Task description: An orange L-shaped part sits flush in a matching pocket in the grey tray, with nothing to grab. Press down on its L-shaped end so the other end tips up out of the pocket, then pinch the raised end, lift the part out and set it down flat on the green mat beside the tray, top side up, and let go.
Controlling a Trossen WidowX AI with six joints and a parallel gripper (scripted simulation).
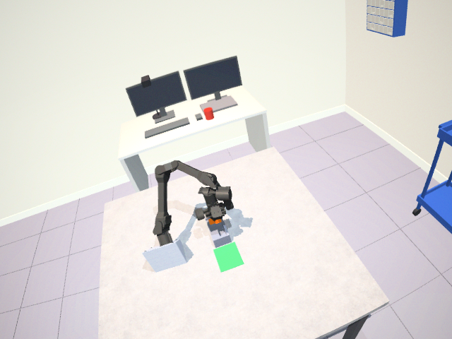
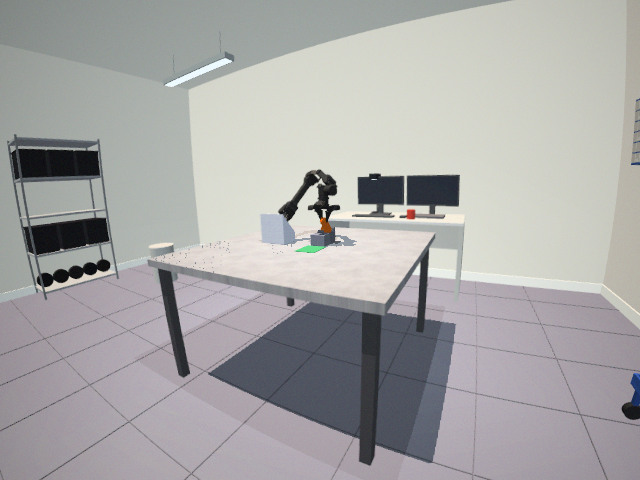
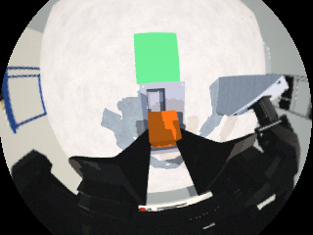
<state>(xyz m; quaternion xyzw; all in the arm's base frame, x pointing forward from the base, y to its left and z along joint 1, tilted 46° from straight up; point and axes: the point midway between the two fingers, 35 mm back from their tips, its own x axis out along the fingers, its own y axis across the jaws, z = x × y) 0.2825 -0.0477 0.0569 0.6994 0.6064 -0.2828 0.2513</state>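
My gripper tip is now 140 mm to the left of the green mat, 140 mm above it and 30 mm past it. The rest, counted from my gripper tip: orange L-shaped part: 30 mm to the left, 30 mm below, 10 mm behind.
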